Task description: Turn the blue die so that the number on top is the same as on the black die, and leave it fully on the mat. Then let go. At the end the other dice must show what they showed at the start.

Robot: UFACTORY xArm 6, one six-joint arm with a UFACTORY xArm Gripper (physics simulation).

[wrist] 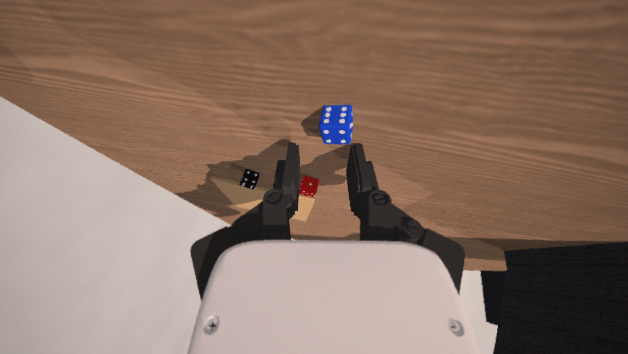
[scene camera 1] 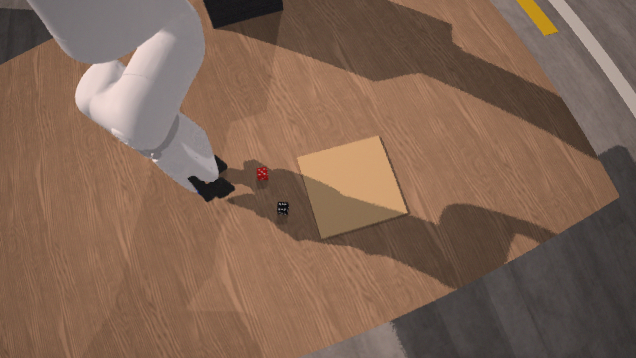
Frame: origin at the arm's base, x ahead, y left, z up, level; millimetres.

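Seen in the pictures: gripper, between the fingertips: (wrist: 323, 157) (scene camera 1: 223, 181).
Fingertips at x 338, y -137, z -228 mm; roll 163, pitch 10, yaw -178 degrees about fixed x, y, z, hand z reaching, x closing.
Offsets run from my fingertips to a thing's middle.
The blue die {4 mm back, 40 mm right, 1 mm up} (scene camera 1: 198, 192) (wrist: 336, 124) is mostly hidden by the gripper in the scene view. In the wrist view it shows six pips on its side towards the camera and four on the foreshortened face that looks like its top. My gripper (scene camera 1: 216, 176) (wrist: 323, 157) is partly open and empty, tilted, with the die just beyond its tips and slightly right of centre in the wrist view. The black die {77 mm ahead, 75 mm left, 1 mm up} (scene camera 1: 283, 208) (wrist: 249, 179) appears to show six on top. The tan mat {78 mm ahead, 189 mm left, 5 mm down} (scene camera 1: 350, 170) (wrist: 304, 210) lies beyond it.
The red die {11 mm ahead, 64 mm left, 1 mm up} (scene camera 1: 262, 173) (wrist: 309, 186) shows five on top and sits between the gripper and the mat, near the black die. A black block (scene camera 1: 245, 11) (wrist: 565, 300) stands at the table's back in the scene view. Arm shadows cross the table and part of the mat.
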